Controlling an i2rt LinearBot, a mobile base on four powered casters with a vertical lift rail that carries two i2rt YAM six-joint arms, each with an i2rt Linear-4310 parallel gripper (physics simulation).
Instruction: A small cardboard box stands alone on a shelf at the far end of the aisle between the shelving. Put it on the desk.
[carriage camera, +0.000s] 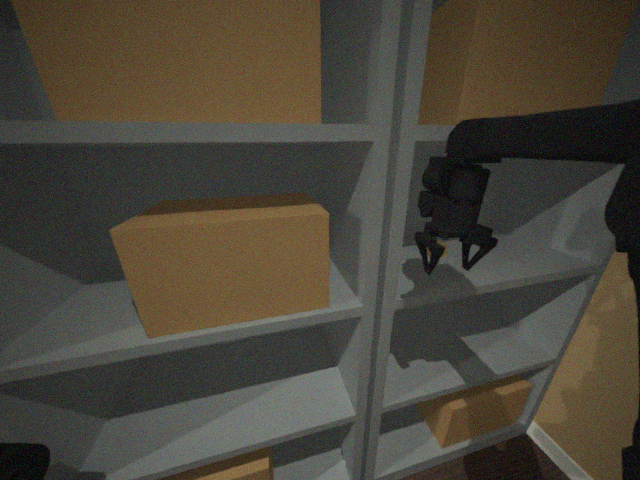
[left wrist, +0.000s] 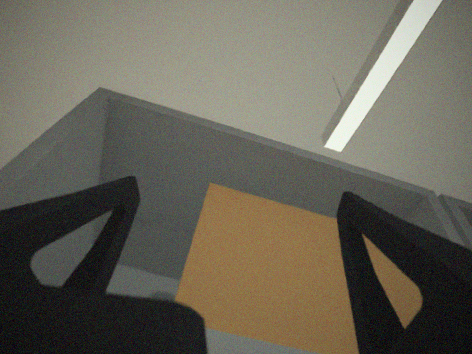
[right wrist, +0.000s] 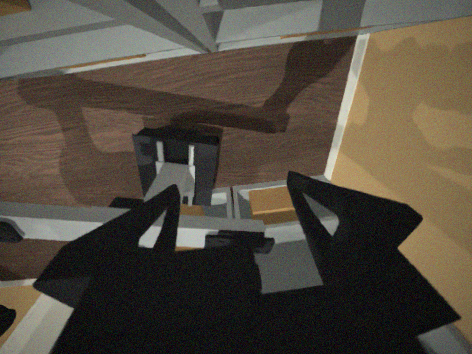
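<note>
The small cardboard box is almost hidden behind a finger of my right gripper in the carriage view; slivers of its orange surface show above the right bay's middle shelf. My right gripper is open and empty, pointing down in front of that shelf. It is apart from the box, nearer the camera. My left gripper is open and empty, tilted up towards a large box on a high shelf. The desk does not show in these views.
A large carton stands on the left bay's middle shelf. An upright post divides the bays. Big cartons stand above, and a low carton stands at the bottom right. A tan wall closes the right side.
</note>
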